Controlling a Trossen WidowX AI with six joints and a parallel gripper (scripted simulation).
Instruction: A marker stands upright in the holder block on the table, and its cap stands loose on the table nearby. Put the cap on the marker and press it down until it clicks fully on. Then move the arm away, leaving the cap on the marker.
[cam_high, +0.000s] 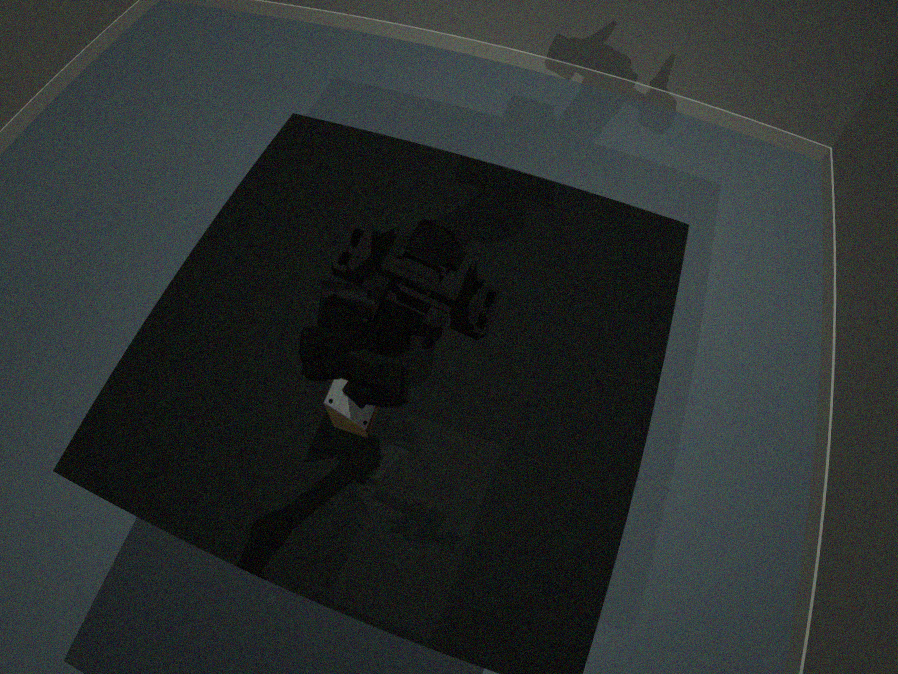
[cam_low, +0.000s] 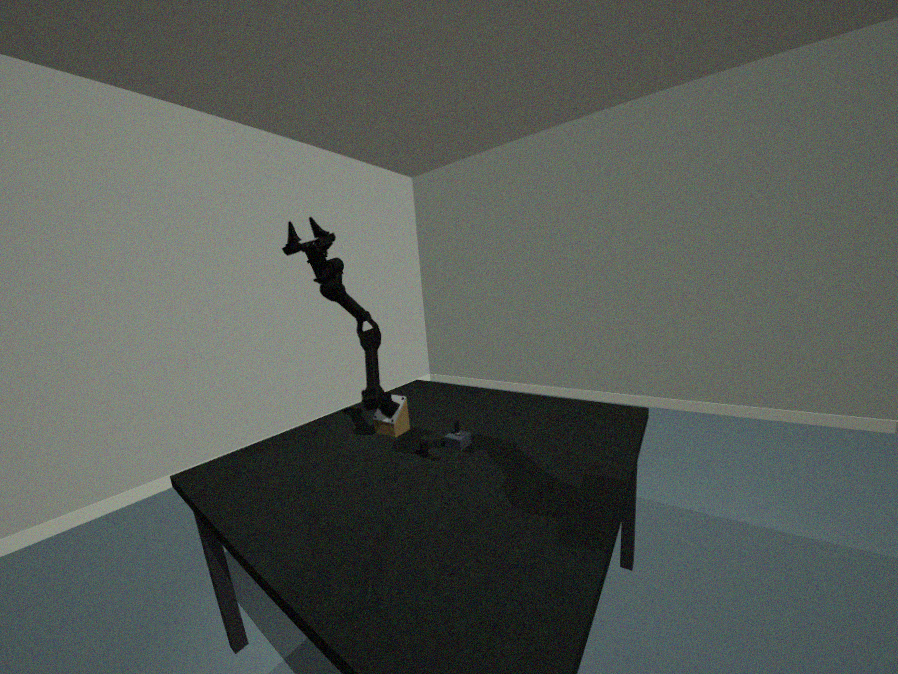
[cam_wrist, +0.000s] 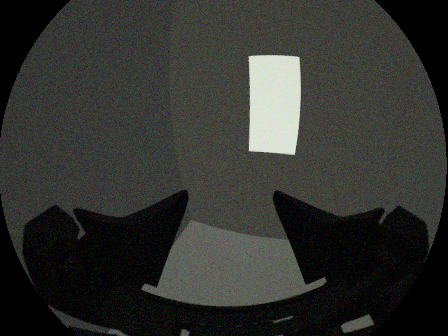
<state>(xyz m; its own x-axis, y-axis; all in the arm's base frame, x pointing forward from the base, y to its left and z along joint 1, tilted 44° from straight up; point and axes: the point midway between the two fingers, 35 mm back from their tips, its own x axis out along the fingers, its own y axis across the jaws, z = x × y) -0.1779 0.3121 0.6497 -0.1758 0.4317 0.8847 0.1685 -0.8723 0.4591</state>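
Right now the dark marker cap is 340 mm ahead of my gripper tip, 170 mm to the left of it and 810 mm below it.
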